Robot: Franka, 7 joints.
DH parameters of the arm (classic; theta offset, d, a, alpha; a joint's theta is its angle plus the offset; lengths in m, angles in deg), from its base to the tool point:
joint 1: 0 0.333 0 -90
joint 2: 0 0 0 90
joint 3: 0 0.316 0.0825 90
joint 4: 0 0 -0.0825 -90
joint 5: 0 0.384 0 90
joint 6: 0 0 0.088 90
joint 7: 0 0.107 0 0
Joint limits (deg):
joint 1: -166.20..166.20
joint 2: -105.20..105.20
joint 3: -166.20..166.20
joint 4: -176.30..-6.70
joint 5: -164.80..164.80
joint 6: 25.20..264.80
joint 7: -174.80..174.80
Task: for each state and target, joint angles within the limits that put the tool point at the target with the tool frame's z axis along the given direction. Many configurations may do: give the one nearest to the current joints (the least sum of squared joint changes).
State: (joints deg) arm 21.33 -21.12 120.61 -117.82 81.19 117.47 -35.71
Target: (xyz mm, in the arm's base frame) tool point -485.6 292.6 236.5 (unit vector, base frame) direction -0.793 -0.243 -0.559
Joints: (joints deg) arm 16.81 -29.95 127.94 -124.16 109.85 123.01 -35.71
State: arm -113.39 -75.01 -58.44 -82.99 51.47 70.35 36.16
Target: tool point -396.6 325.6 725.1 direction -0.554 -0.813 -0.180
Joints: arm -127.39 -45.71 -66.90 -94.95 33.33 103.90 36.16
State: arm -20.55 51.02 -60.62 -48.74 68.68 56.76 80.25
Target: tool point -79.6 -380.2 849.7 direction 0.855 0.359 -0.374
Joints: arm -38.18 -3.91 -78.25 -67.58 79.89 36.09 80.25
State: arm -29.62 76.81 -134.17 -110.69 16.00 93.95 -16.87
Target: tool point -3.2 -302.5 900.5 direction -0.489 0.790 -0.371
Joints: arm -48.61 69.14 -153.57 -69.99 -8.24 65.15 -16.87
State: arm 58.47 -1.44 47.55 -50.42 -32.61 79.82 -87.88
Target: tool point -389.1 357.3 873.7 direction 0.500 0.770 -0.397
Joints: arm 20.12 -31.64 85.27 -53.65 -21.74 92.37 -87.88
